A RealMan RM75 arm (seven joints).
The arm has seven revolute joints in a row. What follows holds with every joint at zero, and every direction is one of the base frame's.
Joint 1 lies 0.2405 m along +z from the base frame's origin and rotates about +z.
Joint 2 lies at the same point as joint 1 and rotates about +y.
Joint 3 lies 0.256 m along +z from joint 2 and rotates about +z.
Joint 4 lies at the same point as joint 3 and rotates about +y.
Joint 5 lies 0.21 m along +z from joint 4 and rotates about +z.
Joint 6 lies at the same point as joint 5 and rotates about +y.
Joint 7 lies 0.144 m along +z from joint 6 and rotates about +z.
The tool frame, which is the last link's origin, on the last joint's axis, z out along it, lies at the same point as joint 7; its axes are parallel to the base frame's.
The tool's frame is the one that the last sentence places.
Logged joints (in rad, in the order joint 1, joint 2, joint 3, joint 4, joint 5, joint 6, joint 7), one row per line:
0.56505 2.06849 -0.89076 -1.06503 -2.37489 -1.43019 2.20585
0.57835 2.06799 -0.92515 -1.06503 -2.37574 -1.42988 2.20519
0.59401 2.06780 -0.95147 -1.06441 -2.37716 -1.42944 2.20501
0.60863 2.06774 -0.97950 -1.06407 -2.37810 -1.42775 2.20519
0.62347 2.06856 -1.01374 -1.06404 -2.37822 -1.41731 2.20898
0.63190 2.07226 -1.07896 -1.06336 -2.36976 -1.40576 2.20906
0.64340 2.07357 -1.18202 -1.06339 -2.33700 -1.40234 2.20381
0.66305 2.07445 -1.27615 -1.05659 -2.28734 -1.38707 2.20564
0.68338 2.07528 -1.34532 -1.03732 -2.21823 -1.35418 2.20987
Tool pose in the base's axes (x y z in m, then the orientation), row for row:
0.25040 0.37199 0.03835 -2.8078 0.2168 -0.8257
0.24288 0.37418 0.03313 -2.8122 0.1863 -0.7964
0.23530 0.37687 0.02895 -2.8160 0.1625 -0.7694
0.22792 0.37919 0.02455 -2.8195 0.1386 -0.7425
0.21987 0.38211 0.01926 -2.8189 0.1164 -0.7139
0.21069 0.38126 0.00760 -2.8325 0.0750 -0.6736
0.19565 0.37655 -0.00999 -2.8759 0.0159 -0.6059
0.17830 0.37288 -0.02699 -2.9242 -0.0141 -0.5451
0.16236 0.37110 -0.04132 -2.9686 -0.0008 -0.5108
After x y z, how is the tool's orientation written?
As angles about the fixed x, y, z axes (roll, pitch, yaw), in radians.
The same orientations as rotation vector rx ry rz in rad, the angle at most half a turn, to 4 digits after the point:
-2.4979 1.1492 0.0882
-2.5332 1.1123 0.0599
-2.5624 1.0776 0.0385
-2.5902 1.0422 0.0160
-2.6134 1.0029 -0.0064
-2.6608 0.9492 -0.0454
-2.7497 0.8627 -0.0930
-2.8264 0.7877 -0.1061
-2.8773 0.7512 -0.0663

